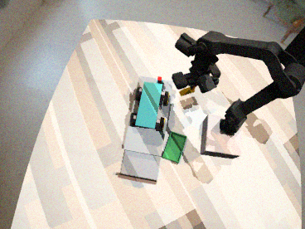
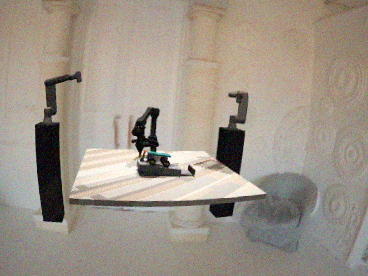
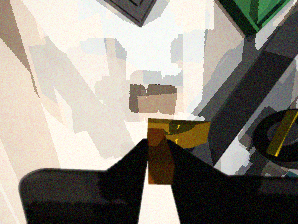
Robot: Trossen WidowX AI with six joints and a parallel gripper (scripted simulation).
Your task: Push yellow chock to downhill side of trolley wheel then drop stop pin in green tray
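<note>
Now: gripper tip 24 cm to the right of the green tray, 12 cm above it and 4 cm short of it. The rest, counted from my gripper tip: red-headed stop pin: 14 cm ahead, 2 cm above, 1 cm to the left; teal trolley: 16 cm ahead, 12 cm to the left; yellow chock: 2 cm ahead, 1 cm to the left, 1 cm below.
</note>
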